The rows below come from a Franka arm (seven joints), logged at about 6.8 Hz.
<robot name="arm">
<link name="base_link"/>
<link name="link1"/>
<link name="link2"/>
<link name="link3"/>
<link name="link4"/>
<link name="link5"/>
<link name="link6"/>
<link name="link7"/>
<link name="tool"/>
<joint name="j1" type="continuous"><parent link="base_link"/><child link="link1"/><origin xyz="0.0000 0.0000 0.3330" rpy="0.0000 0.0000 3.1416"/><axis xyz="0 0 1"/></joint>
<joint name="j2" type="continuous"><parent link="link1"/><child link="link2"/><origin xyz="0.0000 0.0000 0.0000" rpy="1.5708 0.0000 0.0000"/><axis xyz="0 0 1"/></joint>
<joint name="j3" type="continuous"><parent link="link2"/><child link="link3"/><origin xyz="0.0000 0.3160 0.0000" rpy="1.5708 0.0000 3.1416"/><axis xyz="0 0 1"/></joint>
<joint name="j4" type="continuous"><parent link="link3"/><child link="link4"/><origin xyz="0.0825 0.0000 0.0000" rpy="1.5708 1.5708 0.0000"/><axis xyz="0 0 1"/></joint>
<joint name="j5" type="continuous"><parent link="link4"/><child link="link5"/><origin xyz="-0.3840 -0.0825 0.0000" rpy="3.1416 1.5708 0.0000"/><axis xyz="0 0 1"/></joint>
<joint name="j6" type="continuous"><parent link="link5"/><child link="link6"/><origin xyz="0.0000 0.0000 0.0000" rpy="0.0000 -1.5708 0.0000"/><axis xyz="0 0 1"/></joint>
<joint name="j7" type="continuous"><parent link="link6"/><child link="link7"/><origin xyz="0.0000 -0.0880 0.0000" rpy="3.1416 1.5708 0.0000"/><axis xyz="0 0 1"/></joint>
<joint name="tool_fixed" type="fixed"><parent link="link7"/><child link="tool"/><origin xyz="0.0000 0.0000 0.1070" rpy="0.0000 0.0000 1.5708"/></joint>
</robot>
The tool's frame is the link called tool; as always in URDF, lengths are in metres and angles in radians. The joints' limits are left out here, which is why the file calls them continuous.
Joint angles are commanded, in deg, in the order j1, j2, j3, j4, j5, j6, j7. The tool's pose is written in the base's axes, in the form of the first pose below.
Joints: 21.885, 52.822, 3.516, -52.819, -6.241, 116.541, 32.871
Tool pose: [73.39 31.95 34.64], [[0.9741 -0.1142 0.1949], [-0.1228 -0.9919 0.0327], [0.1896 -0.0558 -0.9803]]
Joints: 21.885, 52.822, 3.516, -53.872, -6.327, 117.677, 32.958
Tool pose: [73.33 31.98 33.94], [[0.9740 -0.1132 0.1965], [-0.1219 -0.9920 0.0330], [0.1912 -0.0561 -0.9799]]
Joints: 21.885, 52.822, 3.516, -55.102, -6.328, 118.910, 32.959
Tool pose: [73.23 32.02 33.10], [[0.9743 -0.1110 0.1962], [-0.1199 -0.9922 0.0341], [0.1909 -0.0567 -0.9800]]
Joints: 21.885, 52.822, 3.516, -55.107, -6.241, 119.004, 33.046
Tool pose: [73.24 32.03 33.11], [[0.9739 -0.1128 0.1969], [-0.1221 -0.9919 0.0360], [0.1913 -0.0591 -0.9798]]
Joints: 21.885, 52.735, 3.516, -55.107, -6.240, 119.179, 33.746
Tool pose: [73.27 32.04 33.27], [[0.9717 -0.1242 0.2010], [-0.1344 -0.9902 0.0379], [0.1943 -0.0638 -0.9789]]
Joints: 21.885, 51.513, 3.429, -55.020, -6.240, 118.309, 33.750
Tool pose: [73.18 31.91 34.88], [[0.9698 -0.1256 0.2089], [-0.1365 -0.9899 0.0383], [0.2020 -0.0657 -0.9772]]
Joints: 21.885, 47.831, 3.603, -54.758, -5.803, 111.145, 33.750
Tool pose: [71.96 31.46 38.88], [[0.9782 -0.1354 0.1573], [-0.1399 -0.9900 0.0180], [0.1533 -0.0396 -0.9874]]
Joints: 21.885, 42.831, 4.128, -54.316, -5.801, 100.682, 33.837
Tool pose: [69.62 30.76 44.22], [[0.9868 -0.1415 0.0790], [-0.1404 -0.9899 -0.0191], [0.0809 0.0078 -0.9967]]
